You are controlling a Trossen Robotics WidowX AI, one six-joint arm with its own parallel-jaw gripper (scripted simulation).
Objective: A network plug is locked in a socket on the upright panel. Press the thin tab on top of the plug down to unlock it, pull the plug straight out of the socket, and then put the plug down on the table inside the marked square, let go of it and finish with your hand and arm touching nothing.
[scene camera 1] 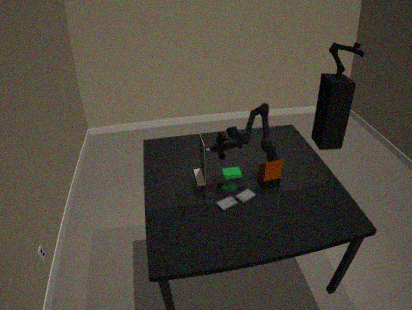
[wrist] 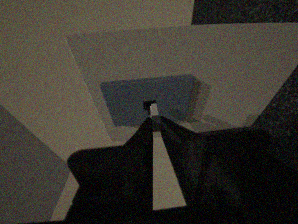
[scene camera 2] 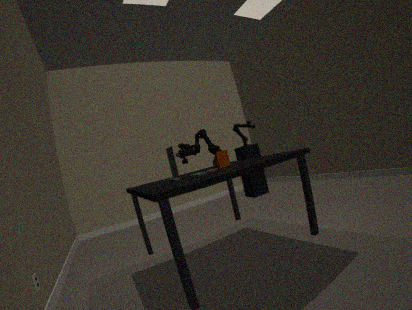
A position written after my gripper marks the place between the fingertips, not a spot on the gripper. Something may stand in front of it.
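Observation:
There's my gripper (wrist: 154,120), and I can also see an upright panel (wrist: 212,77).

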